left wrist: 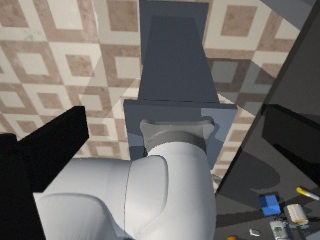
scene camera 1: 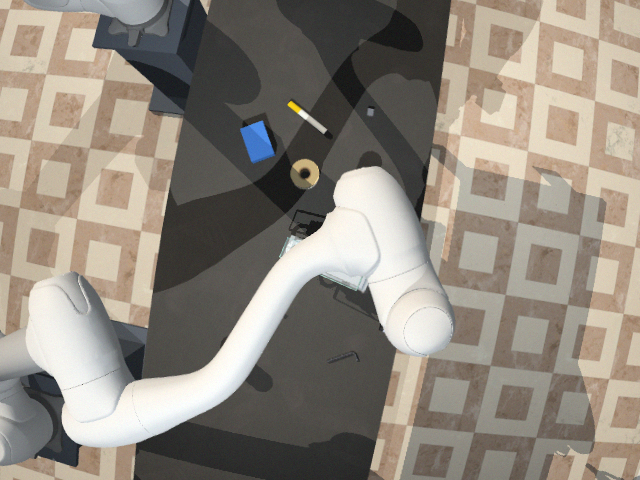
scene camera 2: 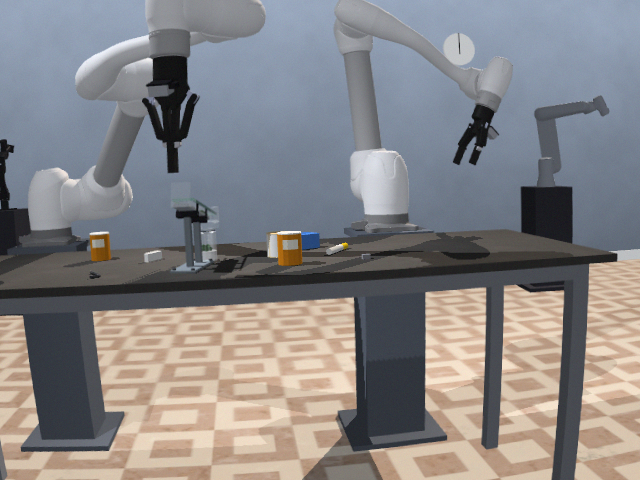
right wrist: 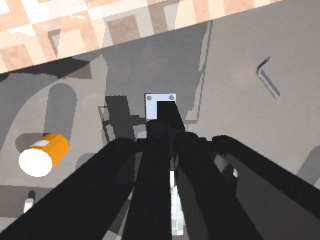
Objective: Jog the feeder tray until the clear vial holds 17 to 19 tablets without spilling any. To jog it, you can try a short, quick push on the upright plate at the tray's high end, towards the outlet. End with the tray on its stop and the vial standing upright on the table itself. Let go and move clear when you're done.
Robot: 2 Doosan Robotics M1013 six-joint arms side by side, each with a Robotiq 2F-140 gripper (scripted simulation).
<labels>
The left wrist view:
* my left gripper: 175,121
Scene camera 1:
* blue box: 255,136
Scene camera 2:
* my left gripper: 463,163
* my right gripper: 173,172
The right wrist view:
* my right gripper: 165,115
</labels>
